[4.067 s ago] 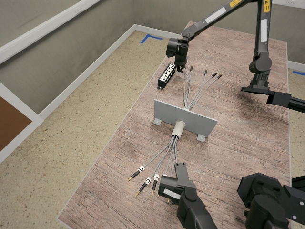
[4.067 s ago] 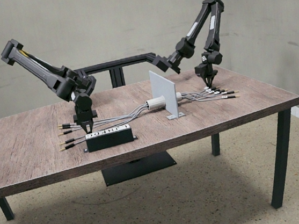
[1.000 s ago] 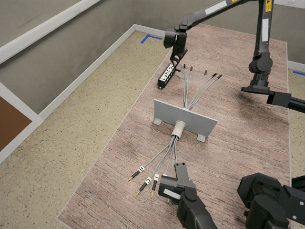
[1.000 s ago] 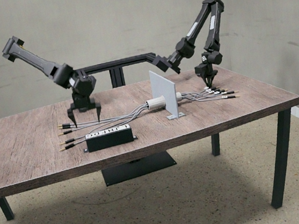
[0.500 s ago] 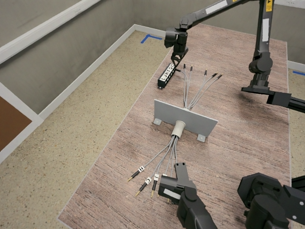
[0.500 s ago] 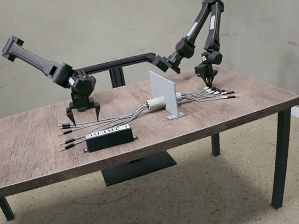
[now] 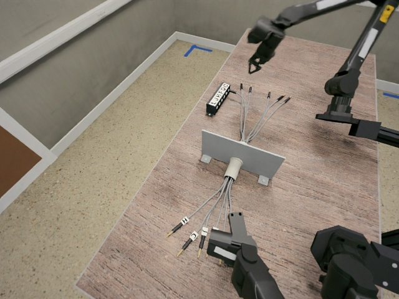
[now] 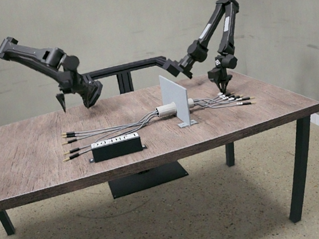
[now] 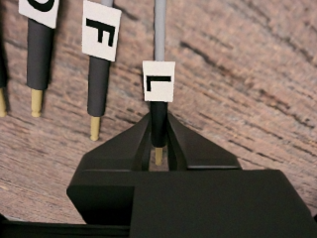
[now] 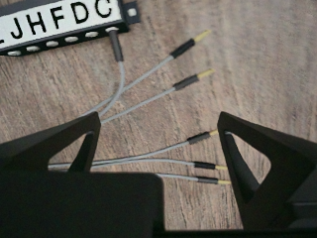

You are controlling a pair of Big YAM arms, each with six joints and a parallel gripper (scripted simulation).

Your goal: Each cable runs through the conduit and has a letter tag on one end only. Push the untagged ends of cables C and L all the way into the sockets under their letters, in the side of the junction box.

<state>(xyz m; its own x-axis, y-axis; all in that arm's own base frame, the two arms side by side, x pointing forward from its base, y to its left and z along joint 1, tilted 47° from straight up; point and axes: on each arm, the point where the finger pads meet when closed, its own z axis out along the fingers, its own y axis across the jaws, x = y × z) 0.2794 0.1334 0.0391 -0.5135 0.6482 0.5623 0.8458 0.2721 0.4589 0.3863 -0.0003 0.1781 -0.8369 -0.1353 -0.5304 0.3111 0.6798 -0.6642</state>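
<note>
The black cable plug is 18 cm below my right hand, 18 cm behind it and 6 cm to the right of it. From my right hand the other things lie so: grey upright panel 46 cm to the left, 7 cm below, 3 cm behind; then tagged plug 81 cm to the left, 18 cm below, 12 cm behind.
Right now my left hand is 1 cm to the right of the tagged plug. The rest, counted from my left hand: grey upright panel: 8 cm ahead, 34 cm to the right, 10 cm above; then black cable plug: 7 cm behind, 86 cm to the right.
</note>
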